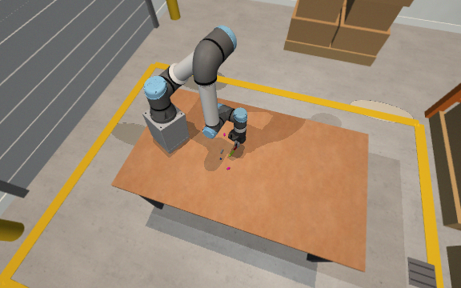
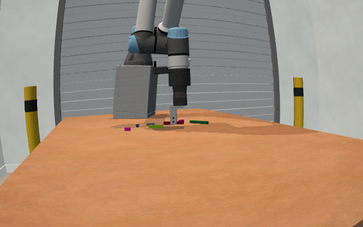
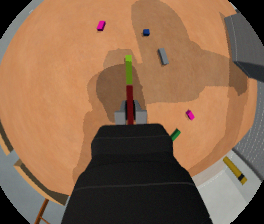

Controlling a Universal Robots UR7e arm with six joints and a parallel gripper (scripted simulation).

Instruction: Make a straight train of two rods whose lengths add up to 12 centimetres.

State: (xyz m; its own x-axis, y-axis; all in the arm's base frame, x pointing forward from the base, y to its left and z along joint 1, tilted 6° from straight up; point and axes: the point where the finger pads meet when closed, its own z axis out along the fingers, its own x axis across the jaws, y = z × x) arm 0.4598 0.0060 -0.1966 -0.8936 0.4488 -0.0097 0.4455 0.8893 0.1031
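My hand is 3 cm past the lime rod, 6 cm to the left of it and 2 cm above it. Also, from my hand: red rod (1 cm below); green rod (3 cm behind, 12 cm to the left, 2 cm below); grey rod (9 cm behind, 5 cm to the right, 2 cm below).
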